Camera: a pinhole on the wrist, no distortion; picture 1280 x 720 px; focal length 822.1 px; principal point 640.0 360.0 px. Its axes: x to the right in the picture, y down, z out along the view. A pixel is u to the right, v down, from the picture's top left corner.
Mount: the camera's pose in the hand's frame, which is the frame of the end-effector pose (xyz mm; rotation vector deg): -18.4 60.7 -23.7 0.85 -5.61 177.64
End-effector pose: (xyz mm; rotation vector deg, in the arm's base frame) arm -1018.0 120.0 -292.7 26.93 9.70 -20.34
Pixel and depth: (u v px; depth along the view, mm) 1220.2 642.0 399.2
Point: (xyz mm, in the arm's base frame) -1302.1 -39.5 67.1
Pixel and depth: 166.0 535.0 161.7
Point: -933.7 45.1 -187.2
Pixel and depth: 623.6 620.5 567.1
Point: -1043.0 -255.6 112.4
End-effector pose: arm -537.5 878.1 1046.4 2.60 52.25 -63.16
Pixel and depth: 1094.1 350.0 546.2
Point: -226.5 896.4 1575.4
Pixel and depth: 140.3 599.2 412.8
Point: -348.8 488.0 1178.6
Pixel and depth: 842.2 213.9 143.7
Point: -409.3 899.6 1128.3
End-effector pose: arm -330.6 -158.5 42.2 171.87 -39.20 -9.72
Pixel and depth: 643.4 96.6 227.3
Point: -419.6 -266.3 -152.7
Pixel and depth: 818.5 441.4 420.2
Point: -472.9 -121.7 -338.9
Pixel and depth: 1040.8 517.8 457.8
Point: -578.1 -25.8 -365.8
